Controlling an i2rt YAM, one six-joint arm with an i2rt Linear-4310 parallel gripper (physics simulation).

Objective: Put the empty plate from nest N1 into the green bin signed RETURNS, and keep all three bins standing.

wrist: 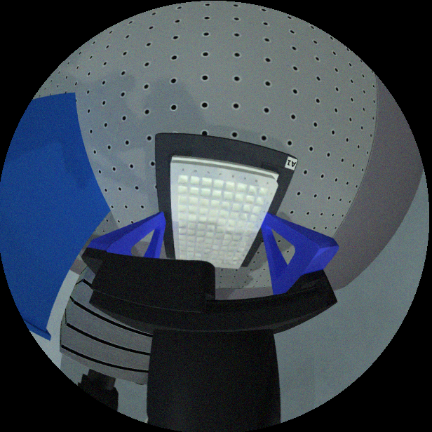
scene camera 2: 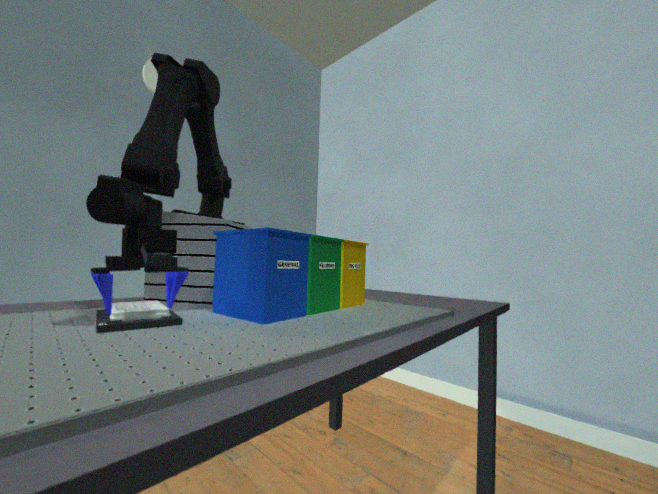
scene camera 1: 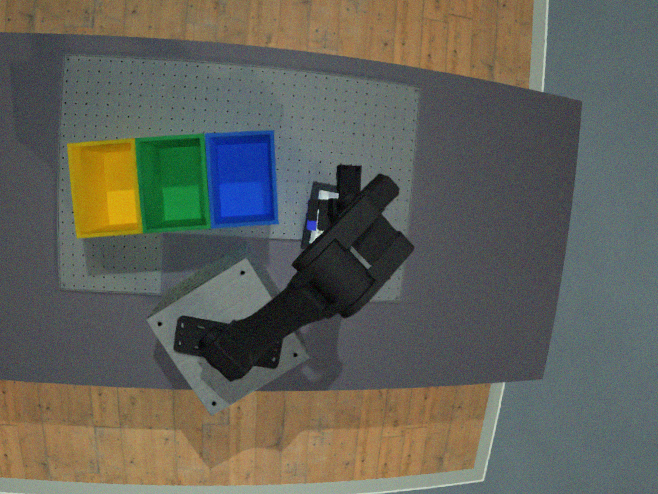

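The white plate, covered in small square wells, sits in a black nest. My gripper is open, its blue fingertips on either side of the plate, low near its long edges; it does not grip it. The arm hides part of the plate in the top view. The green bin stands upright between the yellow bin and the blue bin. Its sign is too blurred to read.
The blue bin stands between the nest and the green bin. The bins and nest stand on a perforated board. The arm's grey pedestal stands near the bins.
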